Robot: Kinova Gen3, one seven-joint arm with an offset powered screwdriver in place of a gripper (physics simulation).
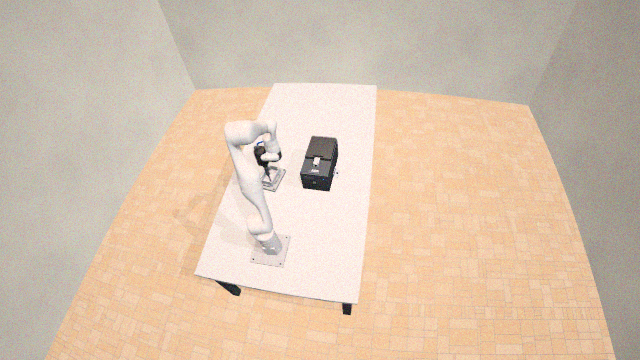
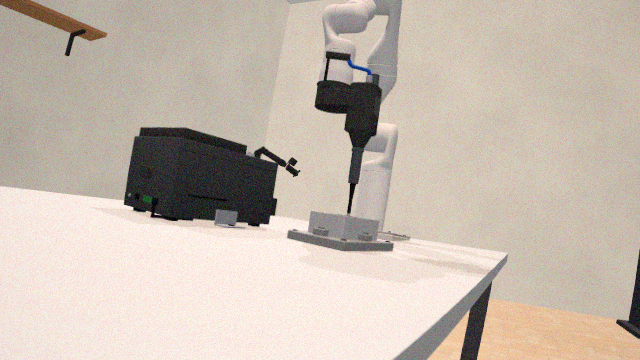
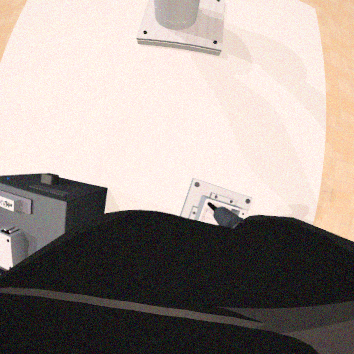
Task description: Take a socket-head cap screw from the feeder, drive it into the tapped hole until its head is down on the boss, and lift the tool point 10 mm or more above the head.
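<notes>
My gripper, a black powered screwdriver (image 1: 269, 179) (image 2: 349, 213) (image 3: 210, 205), points down with its thin bit at the top of the grey block (image 2: 325, 223). Whether the tip touches the block or stands slightly above it is too small to tell. No screw can be made out at the tip, and the tapped hole and boss cannot be made out. The block is on a grey base plate (image 2: 320, 242) (image 3: 191, 199). The black feeder (image 1: 316, 175) (image 2: 210, 172) (image 3: 85, 215) stands beside it, apart from the tool.
The arm's mounting plate (image 1: 257, 259) (image 3: 150, 41) is bolted to the white table (image 1: 325, 240) (image 2: 175, 280). A thin black jointed arm (image 2: 274, 157) sticks out from the feeder's top. A small grey bracket (image 2: 226, 217) stands beside the feeder. A wooden shelf (image 2: 60, 21) is on the wall.
</notes>
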